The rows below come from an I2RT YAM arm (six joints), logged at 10 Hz.
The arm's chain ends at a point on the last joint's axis. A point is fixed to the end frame.
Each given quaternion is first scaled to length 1.
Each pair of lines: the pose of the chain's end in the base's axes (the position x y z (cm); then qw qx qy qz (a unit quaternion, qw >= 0)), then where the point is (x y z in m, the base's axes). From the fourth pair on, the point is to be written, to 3 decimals.
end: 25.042 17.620 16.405 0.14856 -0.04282 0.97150 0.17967
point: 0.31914 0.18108 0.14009
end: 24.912 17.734 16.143 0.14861 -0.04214 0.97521 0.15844
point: 0.31789 0.18065 0.13734
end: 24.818 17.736 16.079 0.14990 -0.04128 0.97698 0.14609
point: 0.31703 0.17968 0.13682
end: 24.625 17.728 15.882 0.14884 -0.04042 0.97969 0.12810
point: 0.315 0.178 0.135
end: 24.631 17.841 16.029 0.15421 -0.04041 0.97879 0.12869
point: 0.315 0.179 0.137
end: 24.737 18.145 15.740 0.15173 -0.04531 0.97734 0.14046
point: 0.316 0.184 0.134
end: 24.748 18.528 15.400 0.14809 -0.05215 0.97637 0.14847
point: 0.316 0.189 0.130
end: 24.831 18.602 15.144 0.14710 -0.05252 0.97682 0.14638
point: 0.317 0.190 0.127
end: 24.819 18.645 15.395 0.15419 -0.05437 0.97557 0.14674
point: 0.317 0.190 0.131
